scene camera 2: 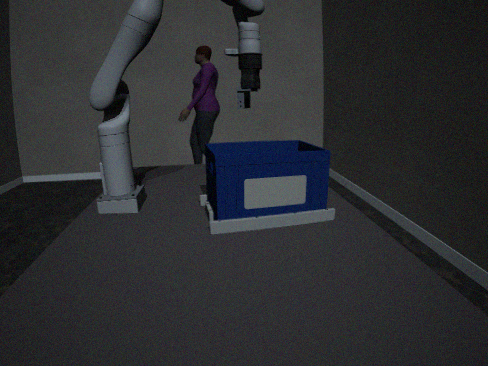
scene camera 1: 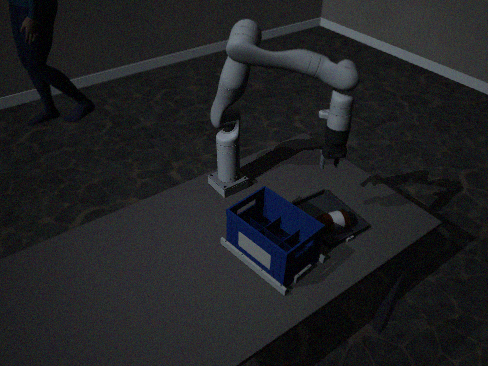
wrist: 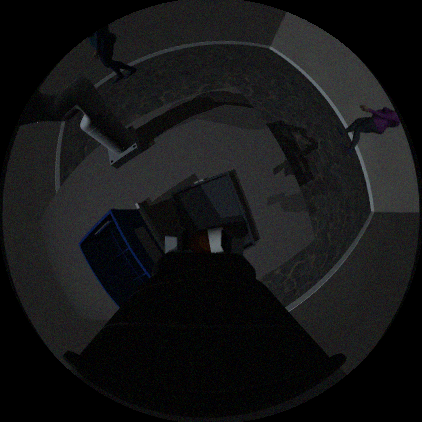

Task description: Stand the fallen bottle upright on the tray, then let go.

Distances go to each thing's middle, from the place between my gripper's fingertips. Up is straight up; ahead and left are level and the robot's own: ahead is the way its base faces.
Labels:
My gripper is now 22 cm above the bottle [wrist: 207, 240], 6 cm short of it and 1 cm to the left of it. From my hand the other things lie so: rail [scene camera 2: 289, 219] (34 cm to the right, 25 cm below, 8 cm ahead).

